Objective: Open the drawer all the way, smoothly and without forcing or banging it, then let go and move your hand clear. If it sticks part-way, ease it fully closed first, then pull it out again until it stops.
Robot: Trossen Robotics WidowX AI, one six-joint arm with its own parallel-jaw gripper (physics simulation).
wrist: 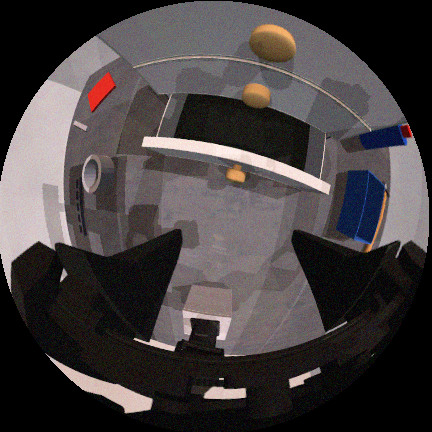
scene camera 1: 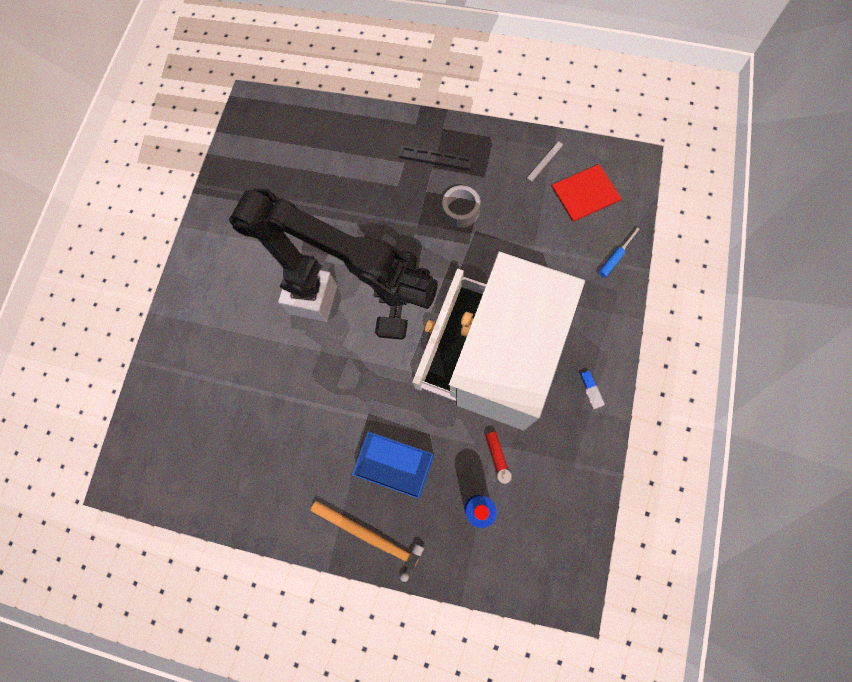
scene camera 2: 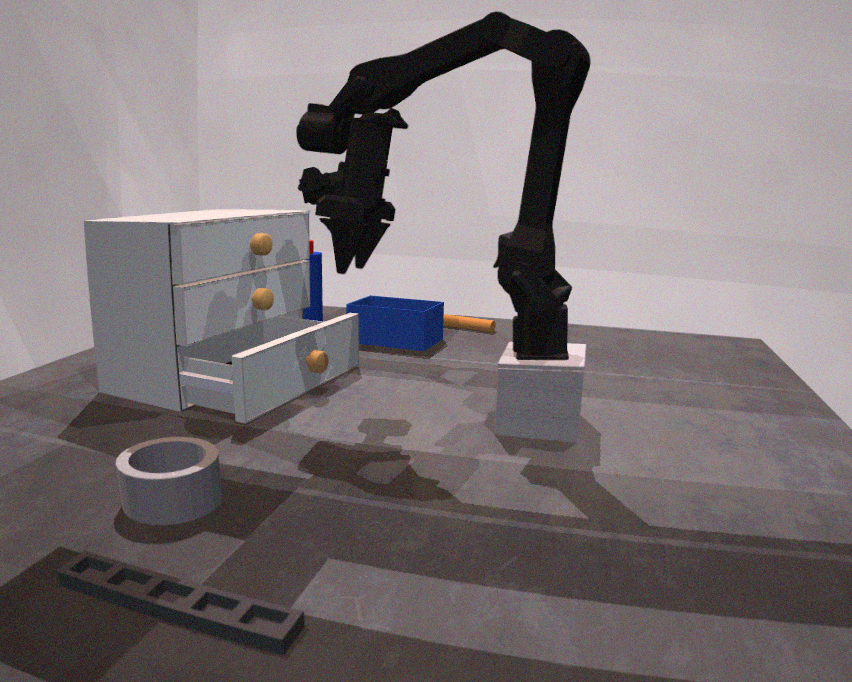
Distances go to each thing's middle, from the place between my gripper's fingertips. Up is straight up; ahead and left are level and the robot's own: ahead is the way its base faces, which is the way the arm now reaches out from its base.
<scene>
The cabinet drawer [scene camera 2: 250,371] is 150 mm ahead of my hand, 140 mm below it and 30 mm to the right of it. Also, from my hand: black rack [scene camera 2: 259,624]: 500 mm to the left, 180 mm below, 10 mm ahead; orange-handled hammer [scene camera 1: 318,508]: 530 mm to the right, 170 mm below, 50 mm behind; blue bin [scene camera 2: 411,324]: 350 mm to the right, 150 mm below, 10 mm ahead.
</scene>
